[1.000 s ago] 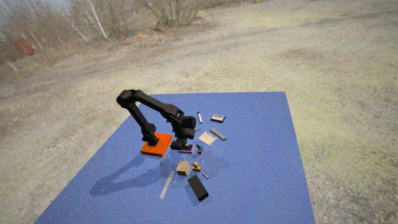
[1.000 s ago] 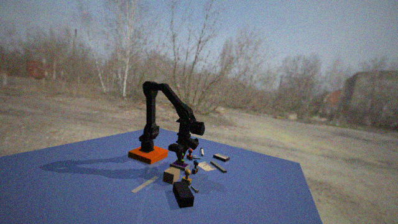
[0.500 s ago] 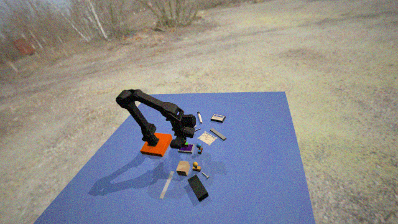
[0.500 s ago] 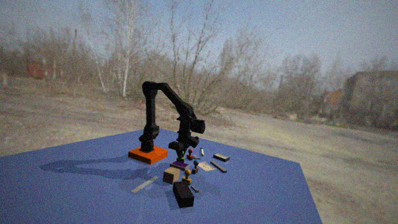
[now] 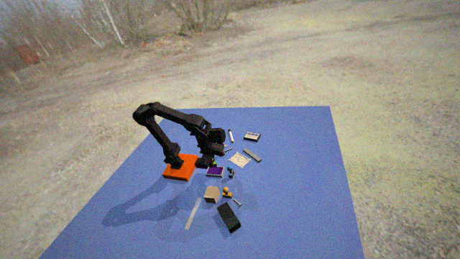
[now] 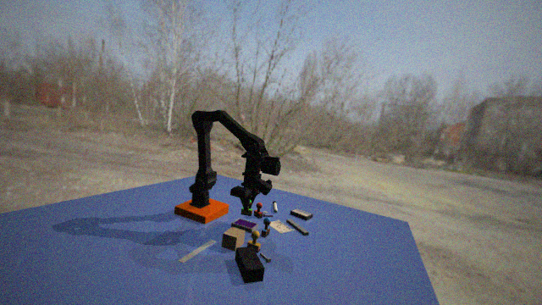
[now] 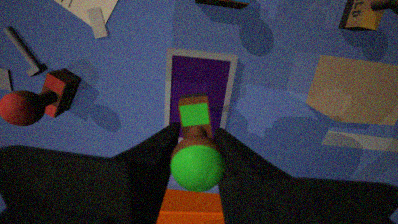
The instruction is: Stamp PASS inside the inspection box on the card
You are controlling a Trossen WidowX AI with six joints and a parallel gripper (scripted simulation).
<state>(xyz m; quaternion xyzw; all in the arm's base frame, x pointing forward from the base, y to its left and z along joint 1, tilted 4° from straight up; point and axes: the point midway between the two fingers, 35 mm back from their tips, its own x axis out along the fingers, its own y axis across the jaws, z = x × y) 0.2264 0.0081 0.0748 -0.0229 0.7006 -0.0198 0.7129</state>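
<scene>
My gripper tip is 110 mm short of the beige card, 100 mm to the right of it and 70 mm above it. Also, from my gripper tip: blue-knobbed stamp 90 mm ahead, 10 mm to the right, 50 mm below; then green-knobbed stamp right at my gripper tip; then purple ink pad 70 mm below.
</scene>
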